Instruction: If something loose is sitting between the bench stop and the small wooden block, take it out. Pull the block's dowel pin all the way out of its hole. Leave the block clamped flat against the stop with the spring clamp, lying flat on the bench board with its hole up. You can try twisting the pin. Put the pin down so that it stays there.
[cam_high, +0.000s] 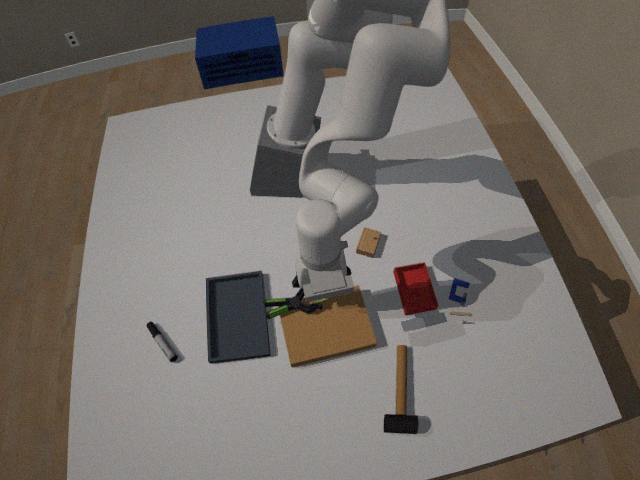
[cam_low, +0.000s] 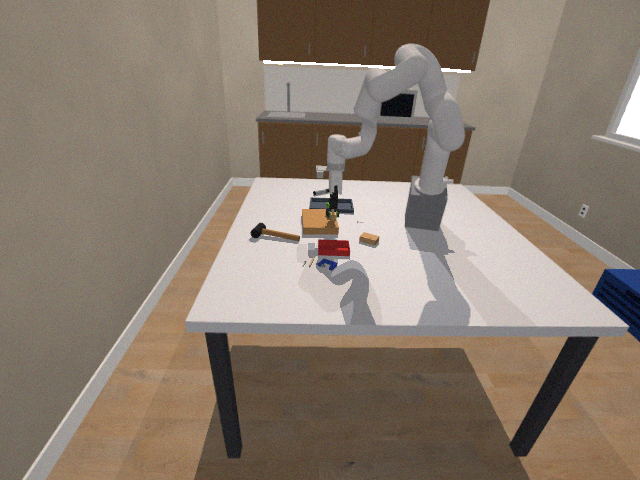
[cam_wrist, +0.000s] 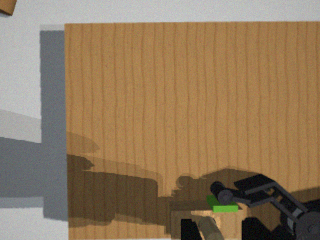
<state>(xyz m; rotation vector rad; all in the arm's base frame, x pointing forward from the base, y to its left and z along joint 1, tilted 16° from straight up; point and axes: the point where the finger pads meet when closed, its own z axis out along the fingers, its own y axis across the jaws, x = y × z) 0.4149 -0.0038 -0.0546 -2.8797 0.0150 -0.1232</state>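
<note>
Right now my hand is 50 mm above the dowel pin. Round my hand: red box: 230 mm to the left, 100 mm below, 20 mm ahead; grey tray: 210 mm to the right, 100 mm below, 20 mm behind; small wooden block: 60 mm below.
</note>
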